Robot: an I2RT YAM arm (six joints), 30 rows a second.
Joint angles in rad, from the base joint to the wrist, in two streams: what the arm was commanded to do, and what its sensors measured. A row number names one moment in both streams.
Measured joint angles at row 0:
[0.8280 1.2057 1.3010 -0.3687 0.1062 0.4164]
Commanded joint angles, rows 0 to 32:
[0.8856 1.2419 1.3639 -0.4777 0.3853 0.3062]
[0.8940 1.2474 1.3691 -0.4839 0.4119 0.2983]
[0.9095 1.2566 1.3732 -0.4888 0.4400 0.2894]
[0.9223 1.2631 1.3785 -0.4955 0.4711 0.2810]
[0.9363 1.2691 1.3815 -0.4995 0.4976 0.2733]
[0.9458 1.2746 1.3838 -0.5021 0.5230 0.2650]
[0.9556 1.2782 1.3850 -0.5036 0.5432 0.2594]
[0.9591 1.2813 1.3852 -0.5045 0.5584 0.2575]
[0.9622 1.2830 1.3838 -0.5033 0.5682 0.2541]
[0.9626 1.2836 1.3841 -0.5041 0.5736 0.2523]
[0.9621 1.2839 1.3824 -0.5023 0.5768 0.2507]
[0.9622 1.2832 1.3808 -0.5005 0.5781 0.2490]
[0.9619 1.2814 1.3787 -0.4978 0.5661 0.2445]
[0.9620 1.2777 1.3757 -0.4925 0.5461 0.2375]
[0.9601 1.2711 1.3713 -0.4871 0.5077 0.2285]
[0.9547 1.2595 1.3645 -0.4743 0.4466 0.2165]
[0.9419 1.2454 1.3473 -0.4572 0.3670 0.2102]
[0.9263 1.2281 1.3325 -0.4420 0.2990 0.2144]
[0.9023 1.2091 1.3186 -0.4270 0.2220 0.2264]
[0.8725 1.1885 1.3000 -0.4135 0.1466 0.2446]
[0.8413 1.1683 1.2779 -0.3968 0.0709 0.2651]
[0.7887 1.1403 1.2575 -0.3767 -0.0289 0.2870]
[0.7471 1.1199 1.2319 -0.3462 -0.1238 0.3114]
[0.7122 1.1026 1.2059 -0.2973 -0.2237 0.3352]
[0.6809 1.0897 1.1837 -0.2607 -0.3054 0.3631]
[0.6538 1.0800 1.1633 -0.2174 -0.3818 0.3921]
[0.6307 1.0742 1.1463 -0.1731 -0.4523 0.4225]
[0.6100 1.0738 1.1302 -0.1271 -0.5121 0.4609]
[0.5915 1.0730 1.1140 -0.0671 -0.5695 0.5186]
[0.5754 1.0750 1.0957 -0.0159 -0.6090 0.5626]
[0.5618 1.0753 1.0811 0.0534 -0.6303 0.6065]
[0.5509 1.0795 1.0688 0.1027 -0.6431 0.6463]
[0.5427 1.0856 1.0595 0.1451 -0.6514 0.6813]
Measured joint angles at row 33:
[0.5774 1.0855 1.0954 -0.1459 -0.4267 0.4850]
